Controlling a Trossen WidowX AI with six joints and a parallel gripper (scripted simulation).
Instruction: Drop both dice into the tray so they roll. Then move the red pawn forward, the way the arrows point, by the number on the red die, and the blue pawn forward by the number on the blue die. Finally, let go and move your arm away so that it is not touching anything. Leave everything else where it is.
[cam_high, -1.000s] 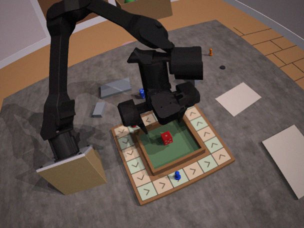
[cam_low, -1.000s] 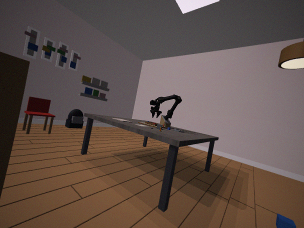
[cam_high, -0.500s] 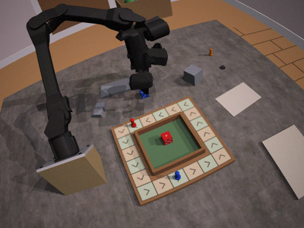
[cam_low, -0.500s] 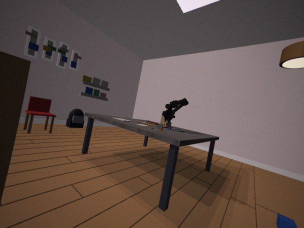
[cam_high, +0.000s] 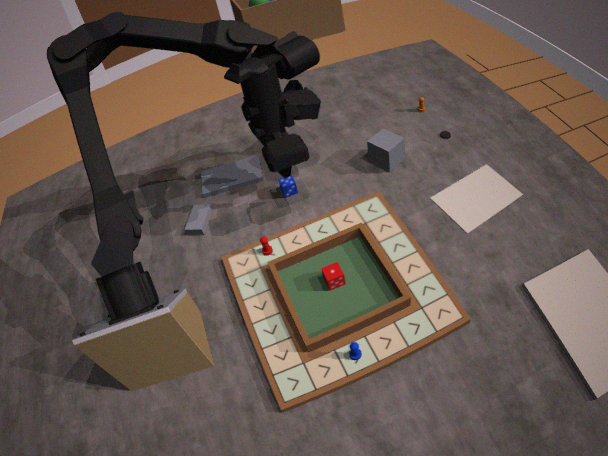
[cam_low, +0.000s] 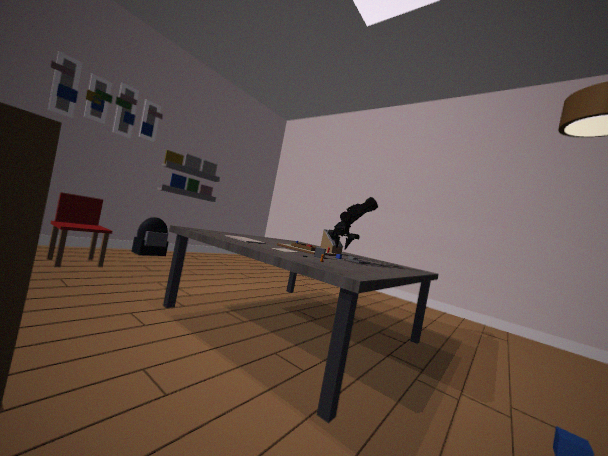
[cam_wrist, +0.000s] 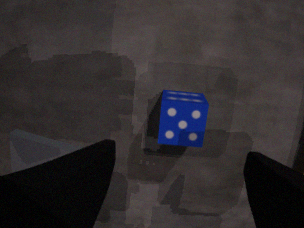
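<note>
Now: gripper tip 50 mm above the die. Round my gripper tip: small grey block (170 mm behind, 10 mm to the left, 50 mm below); then grey slab (80 mm behind, 100 mm to the left, 50 mm below); then red pawn (80 mm behind, 120 mm to the right, 30 mm below).
</note>
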